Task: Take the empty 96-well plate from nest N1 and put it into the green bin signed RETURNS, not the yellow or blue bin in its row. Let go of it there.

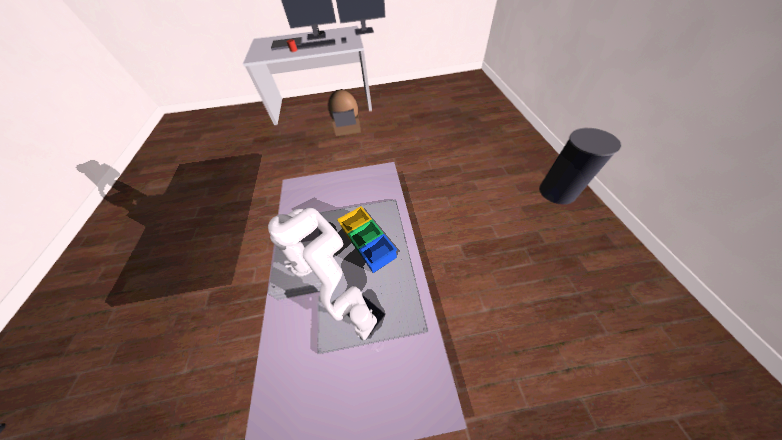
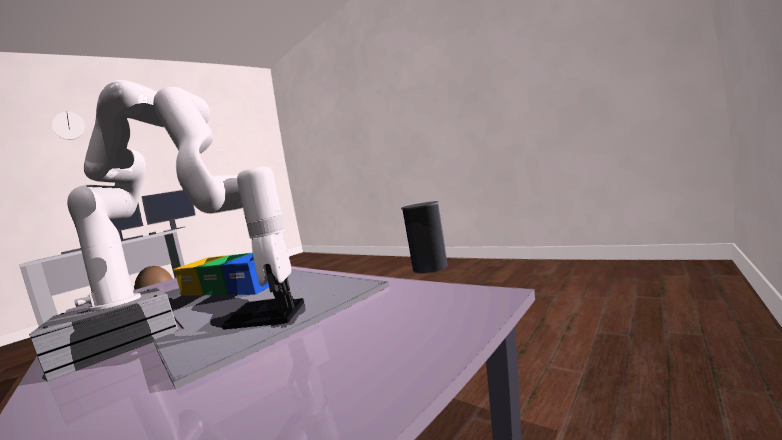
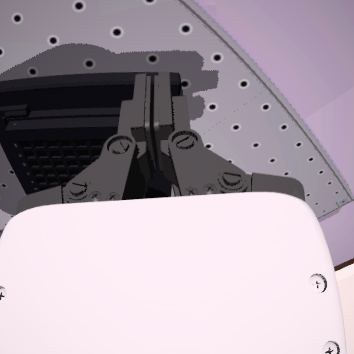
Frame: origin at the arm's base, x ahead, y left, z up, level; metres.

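Where they show: gripper, fingertip midpoint: [image 1: 370, 331] [image 2: 287, 311] [image 3: 155, 95]; arm's base, link origin: [image 1: 303, 265] [image 2: 116, 303].
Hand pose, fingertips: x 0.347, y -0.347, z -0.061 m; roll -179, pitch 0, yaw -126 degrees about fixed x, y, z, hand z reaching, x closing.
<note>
Each offset is from my fingertips to the top centre of the thing. Level surfaces: height alone.
My gripper [image 2: 288, 309] [image 3: 155, 95] is shut, its fingertips together with nothing between them. It points down at one end of the black nest @[0.027 m back, 0.089 m left, 0.004 m down] [image 1: 378, 313] [image 2: 240, 320] [image 3: 90, 81], low over or touching it; the exact gap cannot be told. Inside the nest a dark grid @[0.026 m back, 0.089 m left, 0.004 m up] [image 3: 60, 156] shows, apparently the 96-well plate, partly hidden by the fingers and gripper body. No nest label is readable. The green bin @[0.010 m back, 0.505 m left, 0.078 m up] [image 1: 366, 234] [image 2: 213, 285] stands in the middle of its row, between the yellow bin [image 1: 355, 220] [image 2: 189, 284] and the blue bin [image 1: 378, 252] [image 2: 240, 283]. The bin signs are too small to read.
The nest and bins stand on a grey perforated board @[0.022 m down] [image 1: 404, 290] [image 2: 339, 292] [image 3: 240, 107] on the lilac table @[0.035 m down] [image 1: 349, 394] [image 2: 437, 306]. The arm's base block [image 2: 109, 333] is beside the board. The blue bin is the nearest bin to the nest.
</note>
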